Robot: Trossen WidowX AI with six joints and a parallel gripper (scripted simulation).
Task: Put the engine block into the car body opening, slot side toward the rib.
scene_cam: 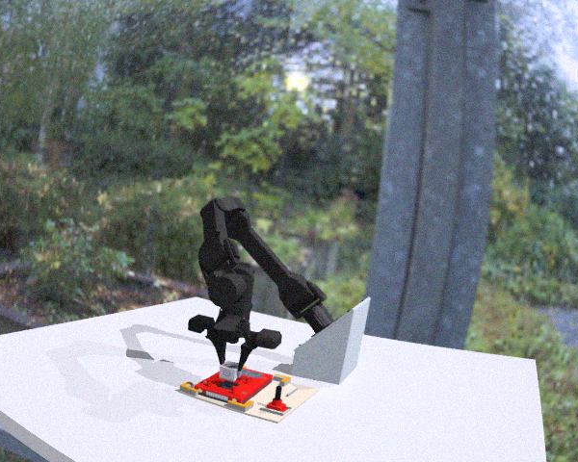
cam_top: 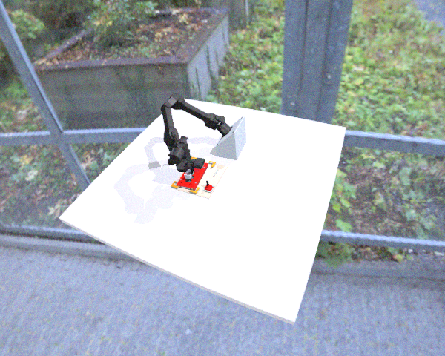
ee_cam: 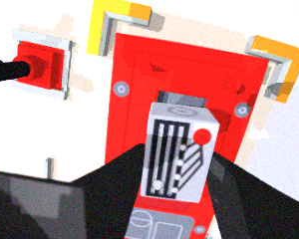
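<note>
My gripper tip is 10 mm above the small grey engine block.
</note>
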